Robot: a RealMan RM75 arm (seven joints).
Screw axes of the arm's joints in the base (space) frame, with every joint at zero. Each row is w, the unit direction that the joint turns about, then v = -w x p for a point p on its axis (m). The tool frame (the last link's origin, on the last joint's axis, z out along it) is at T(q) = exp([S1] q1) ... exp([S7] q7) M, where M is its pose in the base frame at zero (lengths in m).
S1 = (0, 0, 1, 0, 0, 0)
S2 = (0, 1, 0, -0.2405, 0, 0)
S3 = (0, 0, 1, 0, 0, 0)
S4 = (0, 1, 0, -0.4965, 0, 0)
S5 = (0, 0, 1, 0, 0, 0)
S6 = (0, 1, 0, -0.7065, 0, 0)
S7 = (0, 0, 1, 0, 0, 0)
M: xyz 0 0 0.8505 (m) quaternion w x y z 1 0 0 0
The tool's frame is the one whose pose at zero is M.
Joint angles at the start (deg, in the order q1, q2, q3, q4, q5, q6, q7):
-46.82 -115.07 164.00 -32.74 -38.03 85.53 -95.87
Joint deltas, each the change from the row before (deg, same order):
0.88 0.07 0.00 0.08 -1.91 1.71 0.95
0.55 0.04 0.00 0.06 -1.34 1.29 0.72
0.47 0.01 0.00 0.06 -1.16 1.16 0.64
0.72 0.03 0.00 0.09 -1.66 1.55 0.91
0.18 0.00 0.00 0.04 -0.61 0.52 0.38
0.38 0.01 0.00 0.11 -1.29 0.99 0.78
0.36 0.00 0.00 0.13 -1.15 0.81 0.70
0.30 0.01 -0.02 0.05 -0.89 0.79 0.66
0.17 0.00 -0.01 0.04 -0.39 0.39 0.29
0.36 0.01 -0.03 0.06 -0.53 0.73 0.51
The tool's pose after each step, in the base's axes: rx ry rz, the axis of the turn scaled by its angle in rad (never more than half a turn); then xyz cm. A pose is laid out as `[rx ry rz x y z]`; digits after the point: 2 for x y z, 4 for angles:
[-2.1326 -1.1250 -1.0590 -26.93 39.63 7.41]
[-2.1318 -1.1029 -1.0892 -26.90 39.33 7.66]
[-2.1314 -1.0827 -1.1158 -26.86 39.05 7.85]
[-2.1277 -1.0537 -1.1514 -26.87 38.65 8.15]
[-2.1268 -1.0409 -1.1643 -26.82 38.54 8.25]
[-2.1228 -1.0146 -1.1902 -26.74 38.33 8.47]
[-2.1176 -0.9917 -1.2123 -26.70 38.14 8.66]
[-2.1149 -0.9699 -1.2293 -26.66 37.95 8.84]
[-2.1138 -0.9607 -1.2373 -26.66 37.84 8.90]
[-2.1133 -0.9463 -1.2486 -26.71 37.60 9.00]

